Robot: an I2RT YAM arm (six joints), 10 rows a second.
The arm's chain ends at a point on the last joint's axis. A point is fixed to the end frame.
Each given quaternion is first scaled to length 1.
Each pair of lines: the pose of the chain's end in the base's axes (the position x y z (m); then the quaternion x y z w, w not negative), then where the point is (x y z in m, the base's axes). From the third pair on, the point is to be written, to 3 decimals.
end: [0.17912, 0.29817, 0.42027, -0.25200, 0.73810, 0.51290, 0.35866]
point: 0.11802 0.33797 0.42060
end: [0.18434, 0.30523, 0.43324, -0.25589, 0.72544, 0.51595, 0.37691]
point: 0.12343 0.34530 0.43217
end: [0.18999, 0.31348, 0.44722, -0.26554, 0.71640, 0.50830, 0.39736]
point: 0.130 0.354 0.443
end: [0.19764, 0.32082, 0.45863, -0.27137, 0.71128, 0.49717, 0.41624]
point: 0.138 0.362 0.452
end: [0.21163, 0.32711, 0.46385, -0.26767, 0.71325, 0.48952, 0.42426]
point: 0.153 0.370 0.456
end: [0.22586, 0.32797, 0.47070, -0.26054, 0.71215, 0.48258, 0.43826]
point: 0.169 0.372 0.462
